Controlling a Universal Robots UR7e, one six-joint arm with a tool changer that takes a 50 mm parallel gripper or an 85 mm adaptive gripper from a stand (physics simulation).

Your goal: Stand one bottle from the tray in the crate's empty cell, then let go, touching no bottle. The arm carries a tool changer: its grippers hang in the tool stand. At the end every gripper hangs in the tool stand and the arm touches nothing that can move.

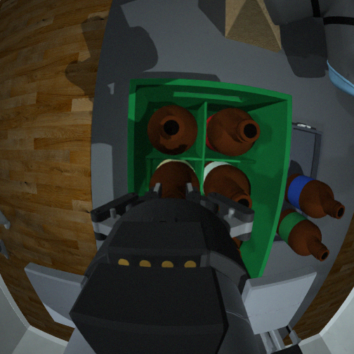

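Observation:
My gripper is shut on a brown bottle with a cream label band. The bottle points down over the left cell of the second row of the green crate; its lower end is hidden, so its depth in the cell cannot be told. The crate also holds a bottle at the back left, a red-labelled bottle at the back right and a white-labelled bottle right beside the held one. A blue-labelled bottle and a green-labelled bottle lie at the dark tray.
A tan wedge-shaped block stands behind the crate. A grey arm section with a light blue band is at the back right. Part of another brown bottle shows low in the crate's right column, mostly hidden by my gripper. The tool stand cannot be made out.

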